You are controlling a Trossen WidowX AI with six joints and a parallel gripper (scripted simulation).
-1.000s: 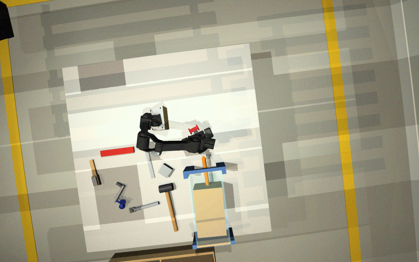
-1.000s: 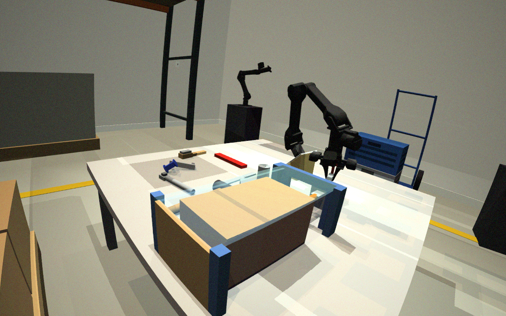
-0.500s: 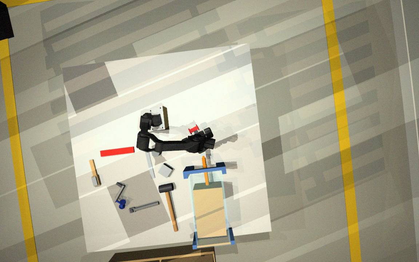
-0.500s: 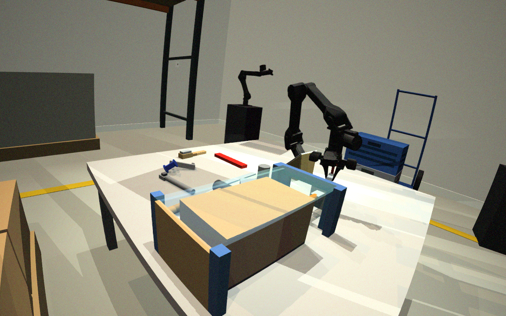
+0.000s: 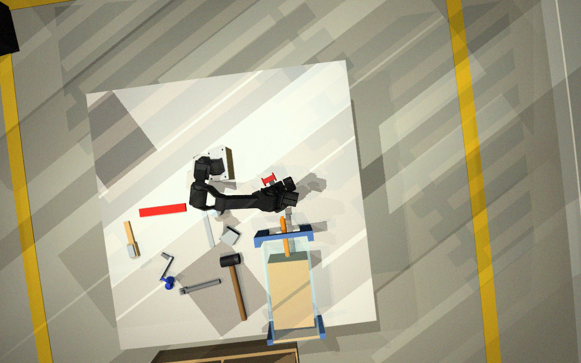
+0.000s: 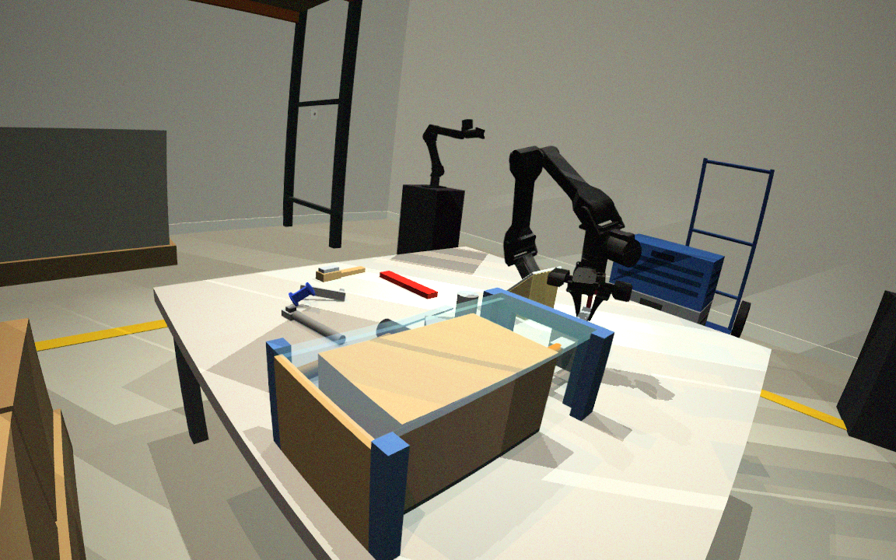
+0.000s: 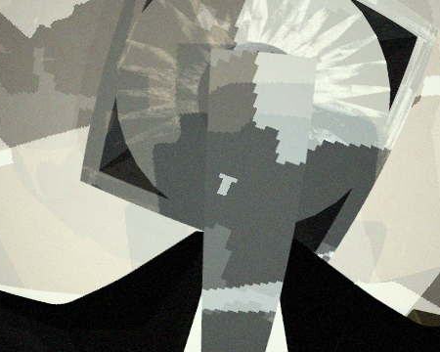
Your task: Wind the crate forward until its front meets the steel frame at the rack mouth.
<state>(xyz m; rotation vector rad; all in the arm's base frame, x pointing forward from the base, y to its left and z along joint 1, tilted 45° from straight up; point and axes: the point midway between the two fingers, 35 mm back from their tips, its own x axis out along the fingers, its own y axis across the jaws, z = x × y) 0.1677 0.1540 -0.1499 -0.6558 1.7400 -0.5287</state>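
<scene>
Now: gripper tip 20 mm below the red-knobbed winch handle and 10 mm past it. The rest, counted from my gripper tip: grey block: 280 mm to the right, 170 mm ahead, 70 mm below; winch: 60 mm below, 30 mm ahead; red knob: 50 mm behind, 50 mm above, 10 mm to the right.
</scene>
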